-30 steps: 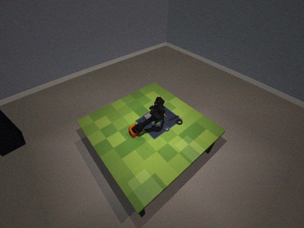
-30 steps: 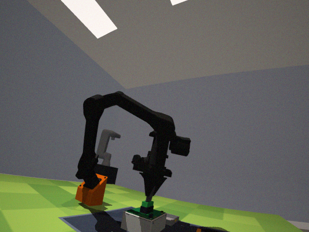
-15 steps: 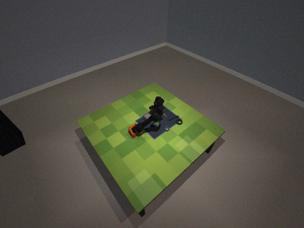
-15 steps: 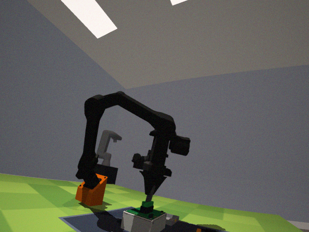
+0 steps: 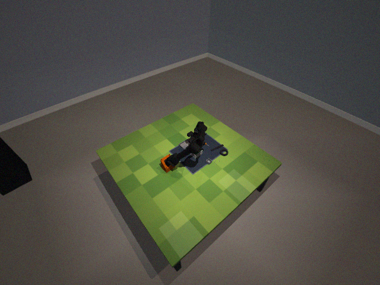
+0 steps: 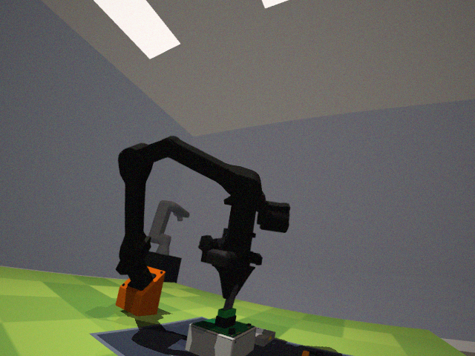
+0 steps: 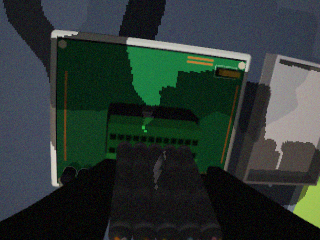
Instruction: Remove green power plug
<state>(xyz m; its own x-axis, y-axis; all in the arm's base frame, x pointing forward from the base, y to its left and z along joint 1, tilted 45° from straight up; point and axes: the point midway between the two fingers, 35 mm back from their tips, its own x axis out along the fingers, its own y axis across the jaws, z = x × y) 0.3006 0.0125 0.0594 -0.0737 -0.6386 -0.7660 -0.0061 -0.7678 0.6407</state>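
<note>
My gripper tip is 3 cm above the green power plug. Round my gripper tip: dark mat 11 cm below, 5 cm ahead; dark bar 21 cm ahead, 11 cm to the right, 11 cm below.
</note>
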